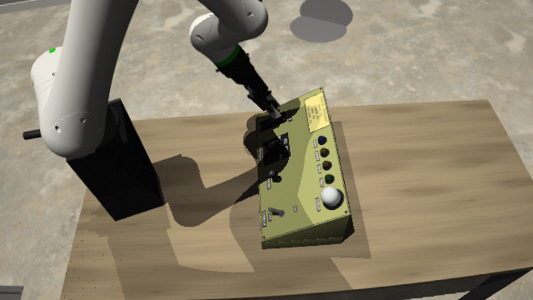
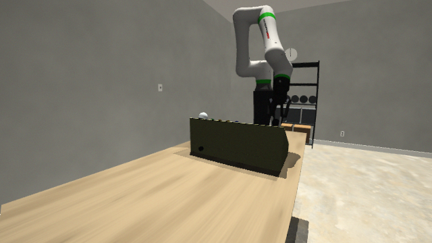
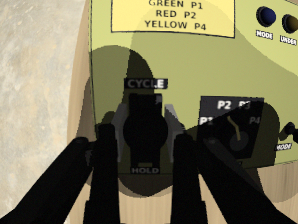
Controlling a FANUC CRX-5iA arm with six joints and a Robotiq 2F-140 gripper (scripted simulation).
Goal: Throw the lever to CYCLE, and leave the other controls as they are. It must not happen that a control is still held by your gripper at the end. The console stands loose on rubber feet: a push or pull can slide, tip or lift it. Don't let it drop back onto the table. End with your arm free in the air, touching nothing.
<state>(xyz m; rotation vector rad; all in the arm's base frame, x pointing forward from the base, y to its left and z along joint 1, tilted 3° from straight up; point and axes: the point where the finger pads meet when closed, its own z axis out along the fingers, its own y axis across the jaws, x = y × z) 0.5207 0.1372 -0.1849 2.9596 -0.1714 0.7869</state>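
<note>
The lever lies 4 cm below my hand. From my hand the other things lie so: olive console (18 cm to the right, 8 cm below, 2 cm ahead); toggle switch (36 cm to the right, 7 cm below, 6 cm behind); rotary selector (11 cm to the right, 6 cm below, 1 cm behind).
</note>
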